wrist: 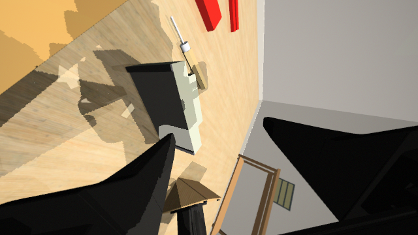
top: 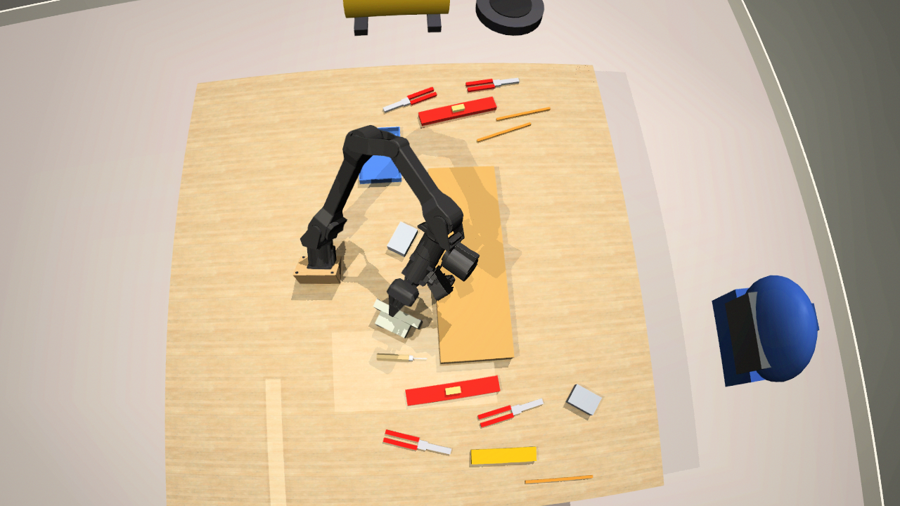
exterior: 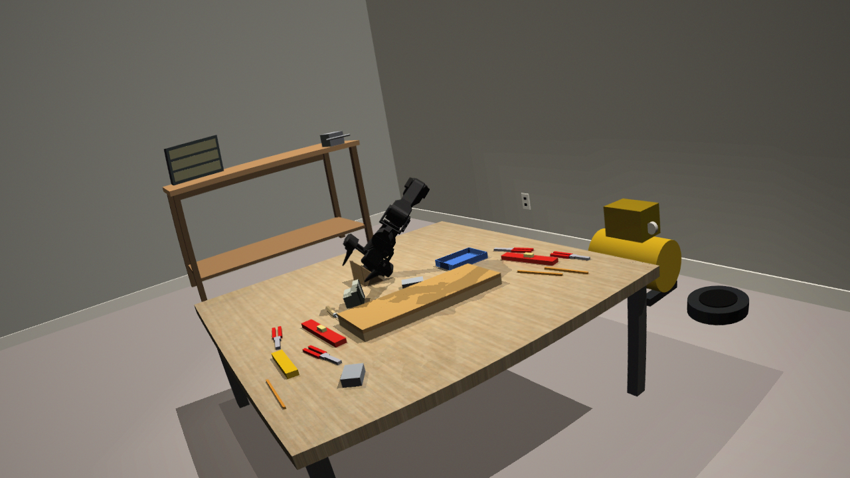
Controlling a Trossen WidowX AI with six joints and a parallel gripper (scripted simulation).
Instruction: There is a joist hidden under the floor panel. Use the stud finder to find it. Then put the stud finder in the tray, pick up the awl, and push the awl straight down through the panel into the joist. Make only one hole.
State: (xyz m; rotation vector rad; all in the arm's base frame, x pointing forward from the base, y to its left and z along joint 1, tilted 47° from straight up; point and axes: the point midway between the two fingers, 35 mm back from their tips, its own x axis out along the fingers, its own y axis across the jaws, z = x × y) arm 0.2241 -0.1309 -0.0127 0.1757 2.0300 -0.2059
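The stud finder lies 30 mm behind my gripper tip, 20 mm to the right of it and 80 mm below it. Also, from my gripper tip: yellow block: 270 mm ahead, 340 mm to the right, 110 mm below; awl: 20 mm ahead, 100 mm to the right, 110 mm below; blue tray: 80 mm behind, 450 mm to the left, 100 mm below.
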